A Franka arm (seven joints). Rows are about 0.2 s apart.
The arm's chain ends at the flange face. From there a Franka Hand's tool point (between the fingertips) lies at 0.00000 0.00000 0.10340 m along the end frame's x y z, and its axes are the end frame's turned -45 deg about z.
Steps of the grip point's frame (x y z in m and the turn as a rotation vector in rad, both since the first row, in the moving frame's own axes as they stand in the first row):
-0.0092 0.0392 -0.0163 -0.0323 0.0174 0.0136
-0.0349 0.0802 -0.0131 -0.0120 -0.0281 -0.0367
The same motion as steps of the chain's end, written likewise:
0.0176 0.0331 -0.0162 -0.0105 0.0351 0.0136
0.0332 0.0784 -0.0131 -0.0284 -0.0114 -0.0367

